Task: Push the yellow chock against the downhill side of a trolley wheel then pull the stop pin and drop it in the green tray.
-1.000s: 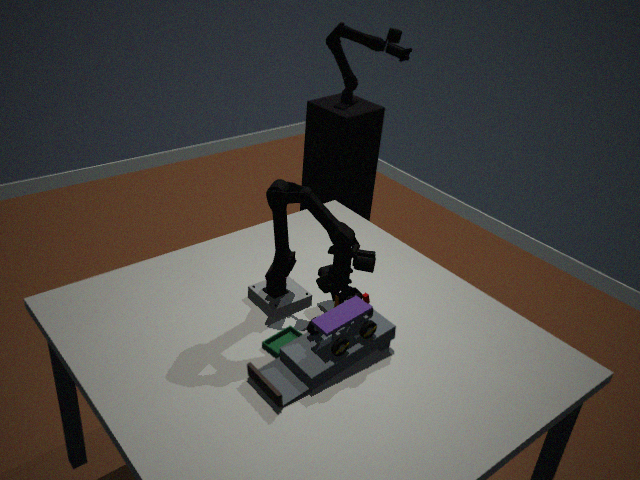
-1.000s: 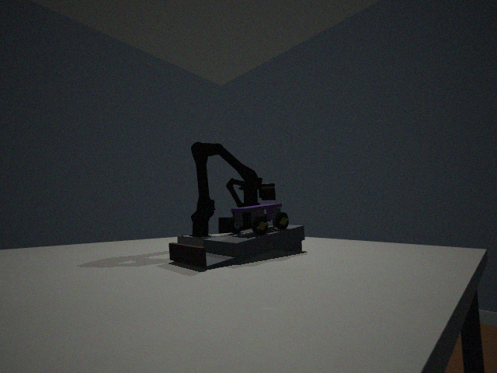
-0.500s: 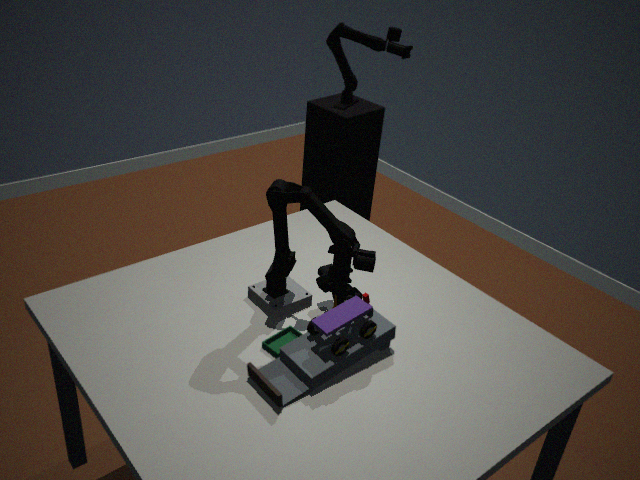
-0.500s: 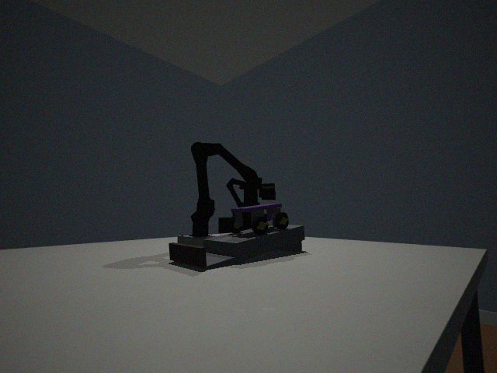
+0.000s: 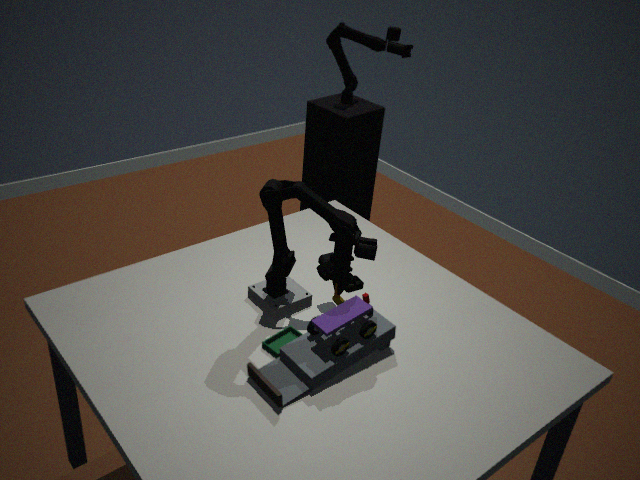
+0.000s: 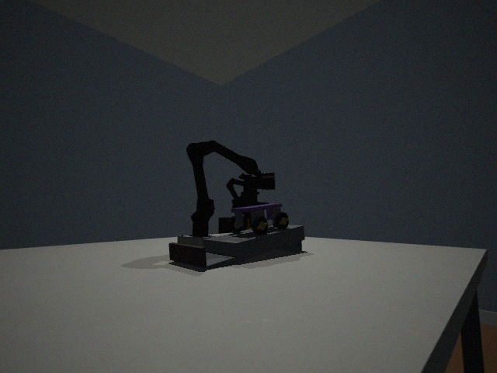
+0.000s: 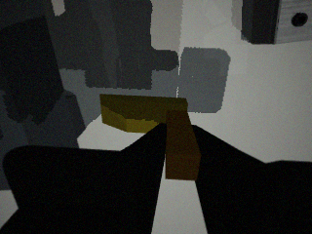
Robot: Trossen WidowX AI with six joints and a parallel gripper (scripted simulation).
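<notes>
Now: gripper tip 24 cm to the left of the green tray, 8 cm above it and 2 cm short of it. Round my gripper tip: trolley 15 cm ahead, 14 cm to the right, 4 cm above; yellow chock 2 cm ahead, 1 cm to the right, 1 cm below; red-headed stop pin 14 cm ahead, 6 cm above, 2 cm to the right.
</notes>
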